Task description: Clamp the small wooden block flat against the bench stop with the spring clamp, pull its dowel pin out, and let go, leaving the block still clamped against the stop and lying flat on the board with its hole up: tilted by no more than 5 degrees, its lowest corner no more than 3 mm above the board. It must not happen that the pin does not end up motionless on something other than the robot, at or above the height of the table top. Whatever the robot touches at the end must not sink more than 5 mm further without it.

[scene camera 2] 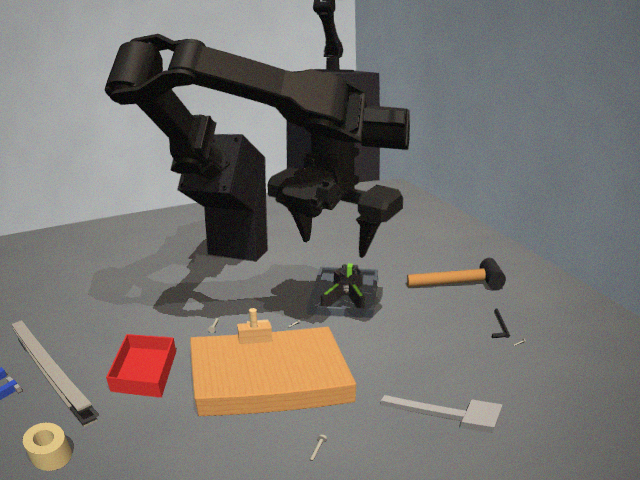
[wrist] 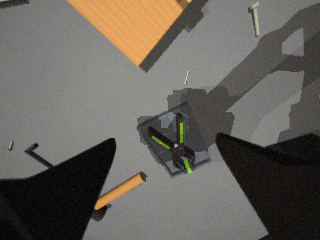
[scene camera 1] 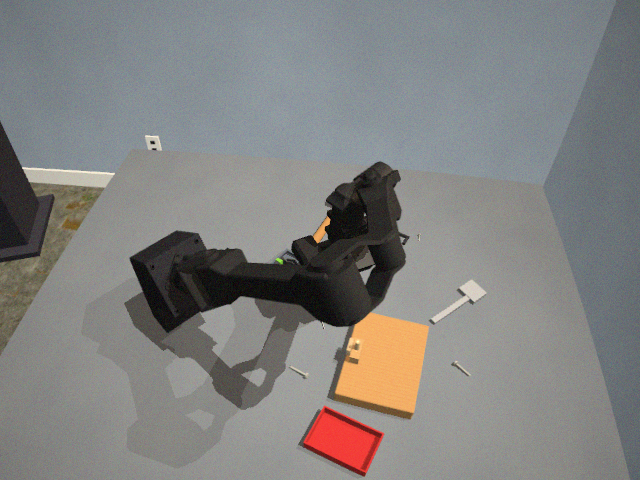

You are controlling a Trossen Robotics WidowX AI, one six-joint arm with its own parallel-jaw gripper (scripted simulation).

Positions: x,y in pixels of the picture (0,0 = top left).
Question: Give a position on a red tray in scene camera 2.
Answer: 140,357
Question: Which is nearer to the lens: the hammer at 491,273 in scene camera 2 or the grey bar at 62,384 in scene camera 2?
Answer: The grey bar.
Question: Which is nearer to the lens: the grey-blue tray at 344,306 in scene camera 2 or the grey bar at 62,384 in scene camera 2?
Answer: The grey bar.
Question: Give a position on a grey flat tool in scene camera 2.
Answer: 482,416
